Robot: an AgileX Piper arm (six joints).
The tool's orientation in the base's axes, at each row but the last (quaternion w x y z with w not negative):
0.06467, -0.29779, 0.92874, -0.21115
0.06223, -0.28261, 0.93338, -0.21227
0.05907, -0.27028, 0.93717, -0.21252
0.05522, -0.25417, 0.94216, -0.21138
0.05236, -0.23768, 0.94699, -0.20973
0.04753, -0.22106, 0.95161, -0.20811
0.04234, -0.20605, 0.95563, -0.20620
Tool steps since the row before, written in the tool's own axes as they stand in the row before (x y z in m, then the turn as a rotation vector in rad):
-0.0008, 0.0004, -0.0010, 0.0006, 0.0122, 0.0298
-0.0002, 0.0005, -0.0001, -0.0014, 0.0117, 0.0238
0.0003, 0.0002, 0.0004, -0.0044, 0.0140, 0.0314
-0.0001, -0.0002, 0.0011, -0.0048, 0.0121, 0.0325
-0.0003, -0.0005, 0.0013, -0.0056, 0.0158, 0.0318
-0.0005, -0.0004, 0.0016, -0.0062, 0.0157, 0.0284
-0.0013, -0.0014, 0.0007, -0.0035, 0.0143, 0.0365
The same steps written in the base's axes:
0.0002, 0.0011, 0.0007, 0.0004, -0.0019, -0.0321
-0.0001, 0.0005, -0.0001, 0.0009, 0.0010, -0.0265
-0.0003, -0.0002, -0.0004, 0.0041, 0.0015, -0.0344
0.0004, -0.0005, -0.0009, 0.0055, -0.0002, -0.0346
0.0007, -0.0007, -0.0010, 0.0045, 0.0034, -0.0355
0.0009, -0.0007, -0.0013, 0.0045, 0.0049, -0.0324
0.0018, -0.0009, -0.0001, 0.0039, -0.0004, -0.0392

